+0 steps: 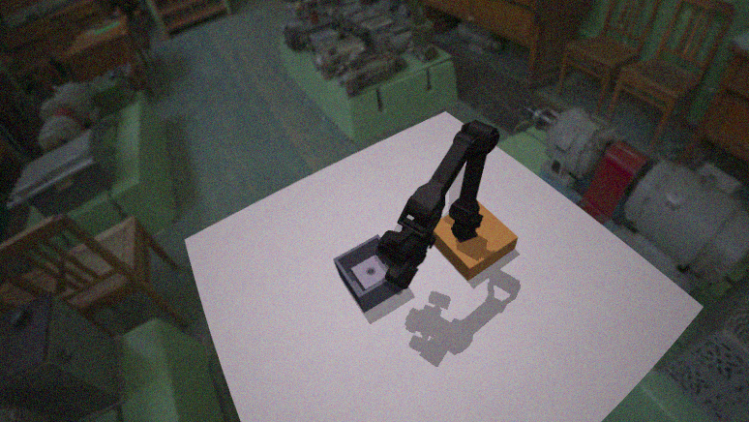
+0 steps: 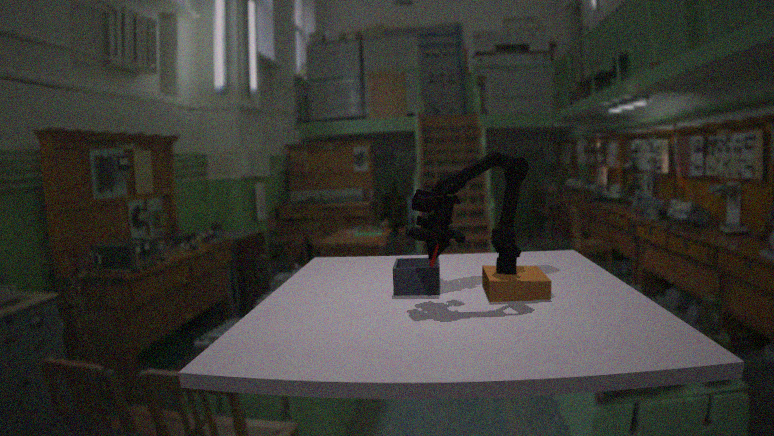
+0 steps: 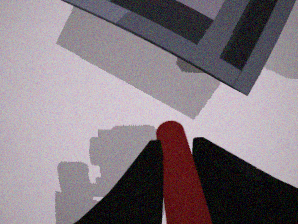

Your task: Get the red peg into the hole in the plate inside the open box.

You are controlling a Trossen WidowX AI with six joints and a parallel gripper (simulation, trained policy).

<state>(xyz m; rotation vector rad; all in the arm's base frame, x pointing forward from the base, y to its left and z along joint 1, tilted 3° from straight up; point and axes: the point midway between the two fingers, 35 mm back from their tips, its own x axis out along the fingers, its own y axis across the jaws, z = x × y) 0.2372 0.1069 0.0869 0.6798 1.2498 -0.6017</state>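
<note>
The light grey plate lies 10 cm to the right of my gripper tip, 9 cm below it and 8 cm ahead of it. From my gripper tip the other things lie so: red peg (2 cm above, 1 cm to the left, 1 cm behind); then dark grey box (11 cm below, 10 cm to the right, 8 cm ahead).
</note>
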